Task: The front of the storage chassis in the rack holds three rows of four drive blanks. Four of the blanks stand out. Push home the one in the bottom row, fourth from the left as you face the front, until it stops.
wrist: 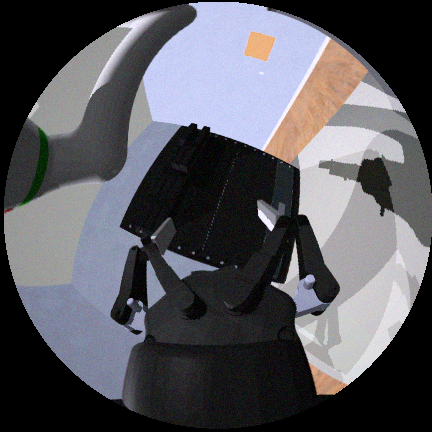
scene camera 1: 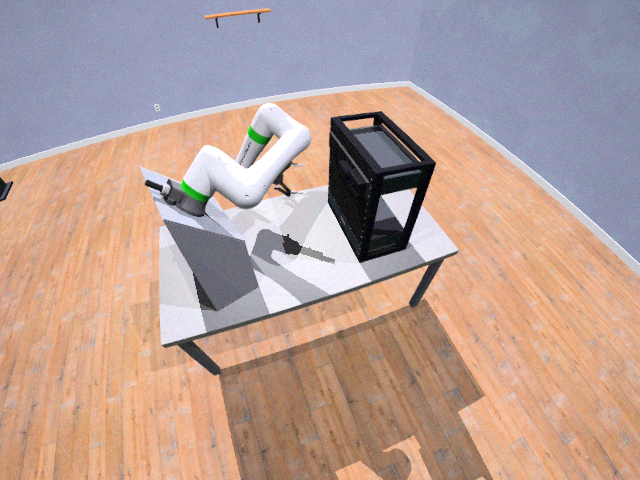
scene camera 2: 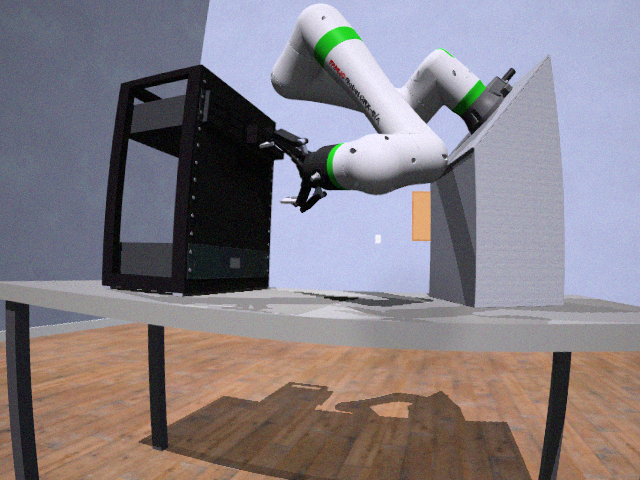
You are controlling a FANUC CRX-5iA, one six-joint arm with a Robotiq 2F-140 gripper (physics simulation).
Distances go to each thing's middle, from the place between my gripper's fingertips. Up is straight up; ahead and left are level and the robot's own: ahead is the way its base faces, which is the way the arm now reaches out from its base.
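Labels:
My hand is 10 mm above the black rack [scene camera 2: 222,220]; it is also 200 mm to the left of the rack and still 280 mm short of it.

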